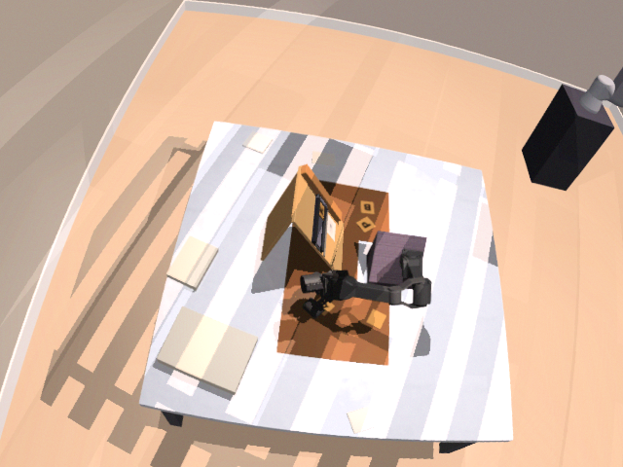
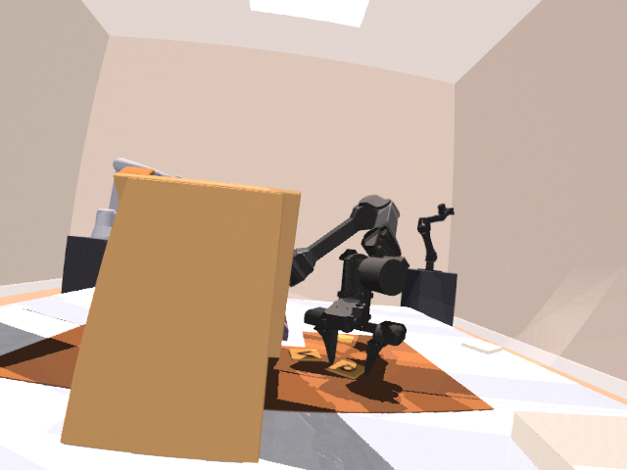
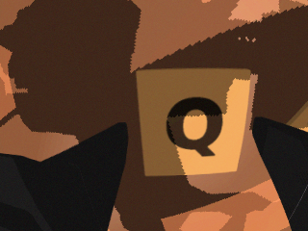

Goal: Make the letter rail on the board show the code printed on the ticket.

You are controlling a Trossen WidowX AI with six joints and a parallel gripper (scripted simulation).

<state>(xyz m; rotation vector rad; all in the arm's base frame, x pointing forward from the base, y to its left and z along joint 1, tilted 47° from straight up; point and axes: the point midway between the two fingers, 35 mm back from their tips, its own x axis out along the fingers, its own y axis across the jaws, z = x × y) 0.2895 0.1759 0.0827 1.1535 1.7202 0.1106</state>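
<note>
The q tile lies right at my gripper tip. The rest, counted from my gripper tip: blank tile: 19 cm behind, 3 cm to the left; orange mat: 18 cm to the right, 9 cm behind; v tile: 8 cm to the right, 6 cm behind.
</note>
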